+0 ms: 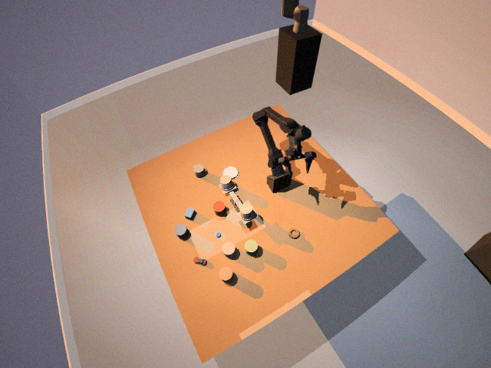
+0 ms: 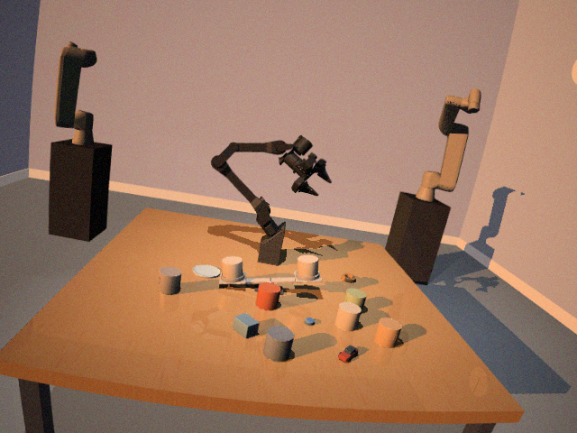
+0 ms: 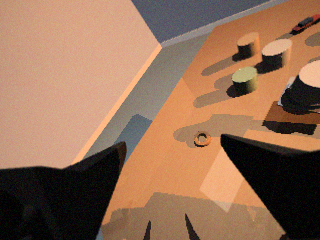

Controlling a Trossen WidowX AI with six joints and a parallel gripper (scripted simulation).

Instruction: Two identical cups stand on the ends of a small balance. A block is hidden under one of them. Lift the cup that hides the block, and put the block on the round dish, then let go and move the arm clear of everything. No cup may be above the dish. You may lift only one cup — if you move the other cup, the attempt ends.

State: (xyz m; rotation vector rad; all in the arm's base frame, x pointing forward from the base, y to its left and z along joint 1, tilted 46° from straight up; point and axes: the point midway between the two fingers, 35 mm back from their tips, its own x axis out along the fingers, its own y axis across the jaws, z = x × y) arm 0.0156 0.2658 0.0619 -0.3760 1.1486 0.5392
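The pale green block is 30 cm to the right of my gripper tip, 30 cm below it and 28 cm ahead of it. Also, from my gripper tip: small balance (30 cm below, 28 cm ahead, 17 cm to the right); then green cylinder (35 cm ahead, 30 cm below, 11 cm to the left); then ring (33 cm below, 16 cm to the left, 8 cm ahead).
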